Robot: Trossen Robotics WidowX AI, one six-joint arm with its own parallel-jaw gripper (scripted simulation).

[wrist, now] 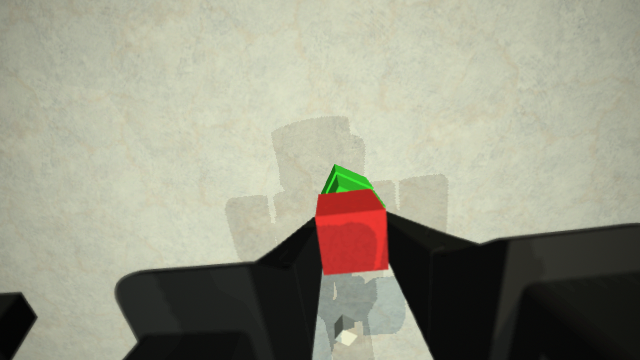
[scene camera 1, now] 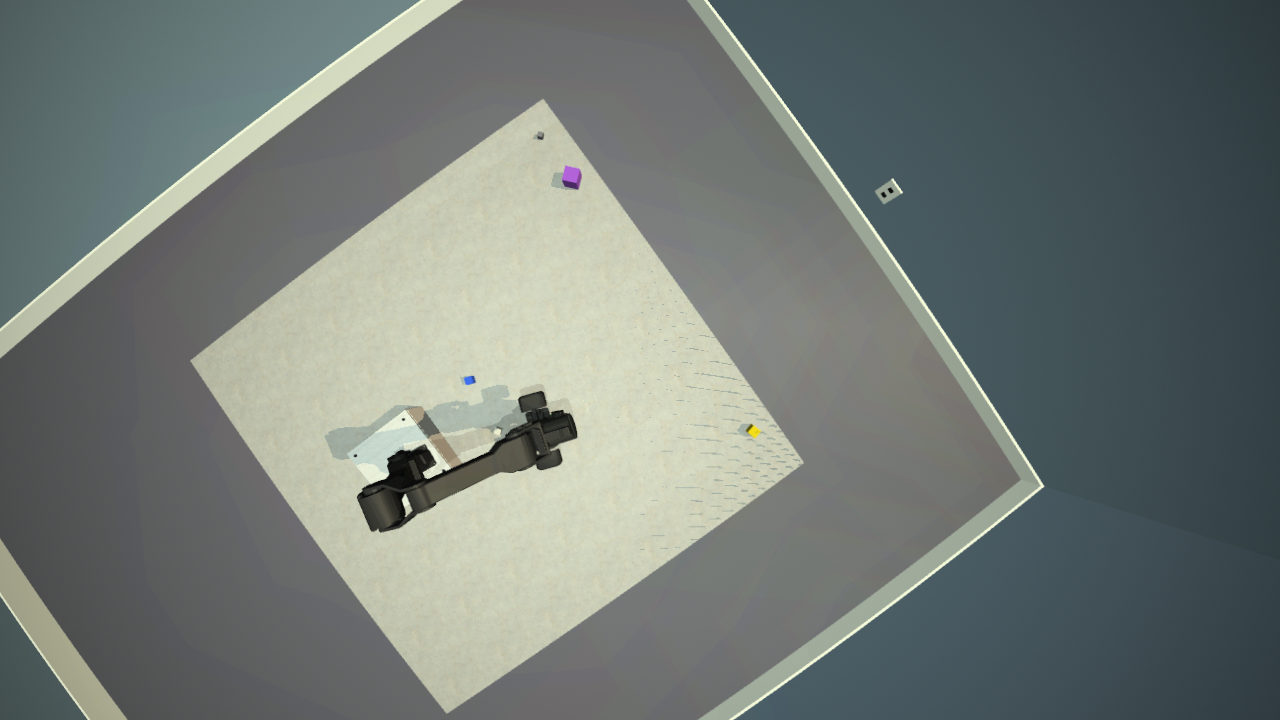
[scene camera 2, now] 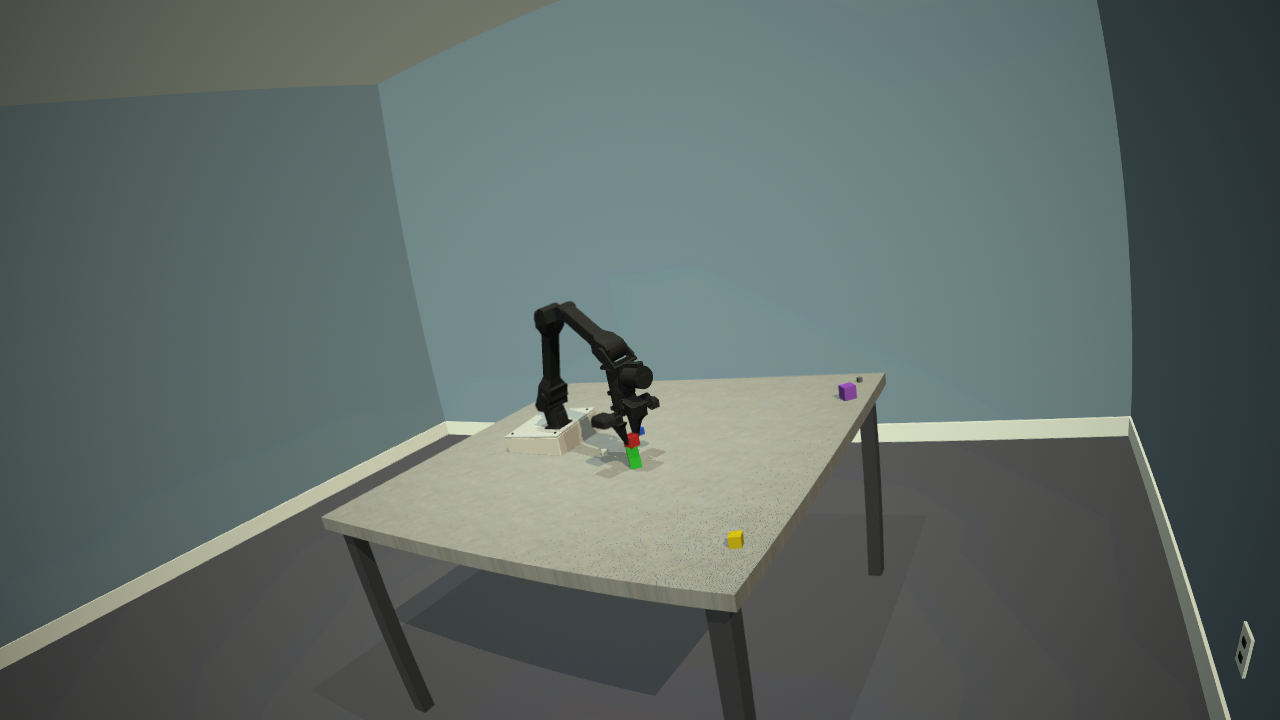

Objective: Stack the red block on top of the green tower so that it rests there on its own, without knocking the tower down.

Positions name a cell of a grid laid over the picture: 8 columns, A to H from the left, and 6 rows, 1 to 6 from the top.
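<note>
Scene camera 2 shows my gripper (scene camera 2: D4). The wrist view shows the gripper (wrist: E4) and a red block (wrist: E4). Scene camera 1 shows the gripper (scene camera 1: D4).
</note>
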